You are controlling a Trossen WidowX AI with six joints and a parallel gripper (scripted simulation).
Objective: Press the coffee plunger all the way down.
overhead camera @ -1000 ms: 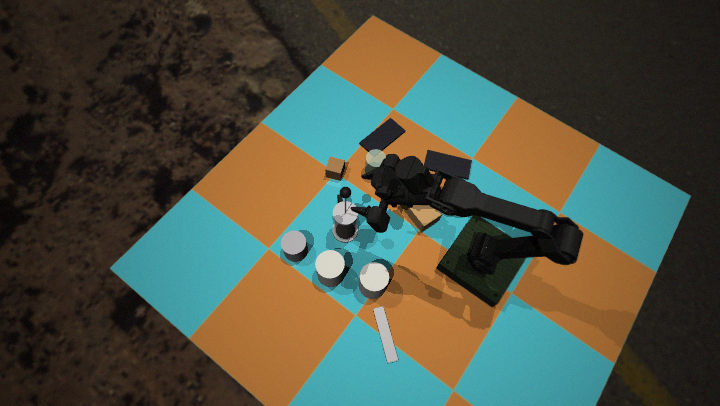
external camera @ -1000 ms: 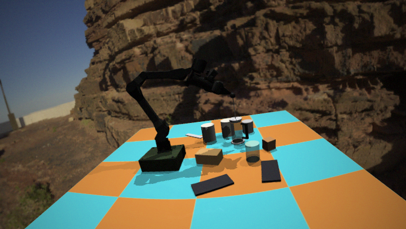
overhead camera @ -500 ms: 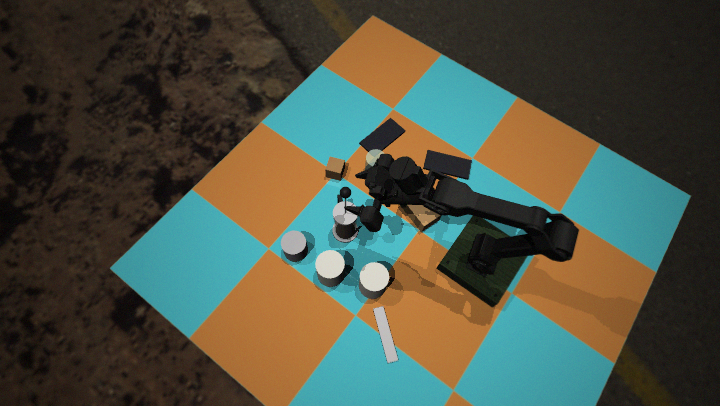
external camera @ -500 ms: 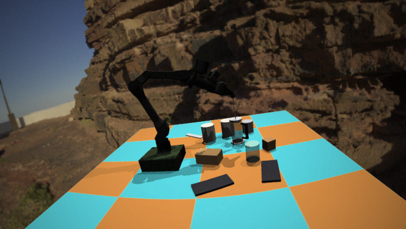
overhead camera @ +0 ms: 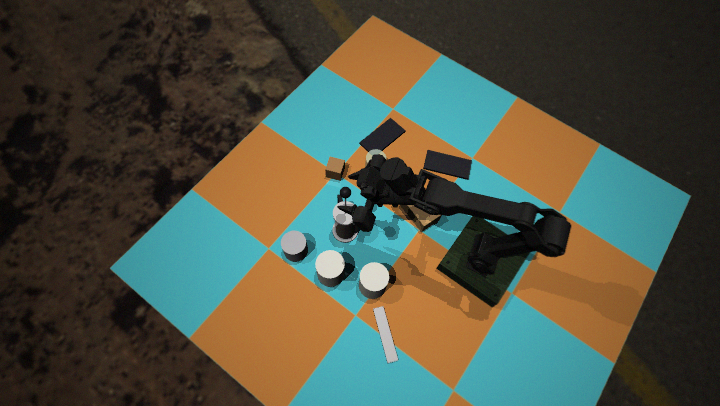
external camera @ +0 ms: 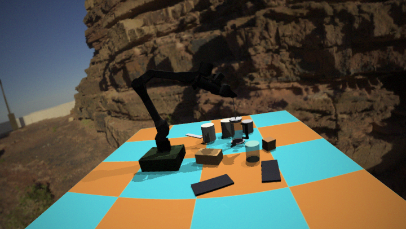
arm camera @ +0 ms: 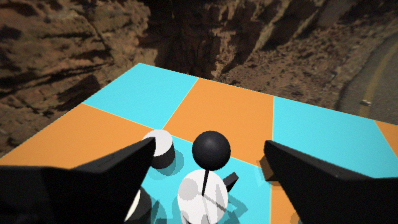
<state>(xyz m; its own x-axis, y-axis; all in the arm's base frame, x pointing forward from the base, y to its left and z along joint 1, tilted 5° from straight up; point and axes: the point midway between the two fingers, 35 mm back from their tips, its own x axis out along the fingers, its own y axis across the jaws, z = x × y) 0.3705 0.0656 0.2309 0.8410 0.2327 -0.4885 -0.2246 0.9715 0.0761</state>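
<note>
The coffee press lies 13 cm below my gripper tip, 1 cm to the right of it and 1 cm ahead of it. Also, from my gripper tip: brown cube: 24 cm below, 16 cm to the right, 12 cm ahead; white strip: 26 cm below, 26 cm behind, 21 cm to the left; cardboard box: 24 cm below, 18 cm behind, 17 cm to the right.
</note>
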